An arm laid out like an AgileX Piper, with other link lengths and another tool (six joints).
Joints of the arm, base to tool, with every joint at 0 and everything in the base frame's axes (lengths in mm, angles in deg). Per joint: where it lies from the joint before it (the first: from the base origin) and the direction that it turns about. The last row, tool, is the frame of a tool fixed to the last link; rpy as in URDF.
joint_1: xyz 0 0 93.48 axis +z
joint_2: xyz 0 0 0 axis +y
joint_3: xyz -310.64 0 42.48 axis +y
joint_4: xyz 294.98 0 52.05 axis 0.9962 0 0.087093
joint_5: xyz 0 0 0 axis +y
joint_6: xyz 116.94 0 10.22 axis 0.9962 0 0.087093
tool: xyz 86.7 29 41.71 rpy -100.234 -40.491 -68.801
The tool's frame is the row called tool.
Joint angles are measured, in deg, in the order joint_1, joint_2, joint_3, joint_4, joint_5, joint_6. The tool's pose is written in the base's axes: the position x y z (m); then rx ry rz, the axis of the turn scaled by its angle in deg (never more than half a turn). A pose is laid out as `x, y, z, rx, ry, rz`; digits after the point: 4 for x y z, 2 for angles.
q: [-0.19 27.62 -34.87 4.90 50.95 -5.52]
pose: 0.2112, 0.0434, 0.2617, -138.15, 47.40, -37.72
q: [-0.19 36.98 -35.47 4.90 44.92 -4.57]
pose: 0.2500, 0.0413, 0.2481, -138.55, 50.05, -34.43
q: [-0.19 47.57 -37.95 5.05 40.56 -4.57]
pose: 0.2903, 0.0403, 0.2318, -140.12, 52.08, -30.08
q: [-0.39 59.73 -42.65 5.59 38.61 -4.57]
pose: 0.3342, 0.0394, 0.2093, -141.97, 54.88, -23.36
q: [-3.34 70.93 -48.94 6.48 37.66 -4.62]
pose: 0.3805, 0.0208, 0.1919, -141.46, 60.52, -19.11
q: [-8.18 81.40 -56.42 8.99 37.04 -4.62]
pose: 0.4287, -0.0143, 0.1786, -137.31, 68.30, -16.74
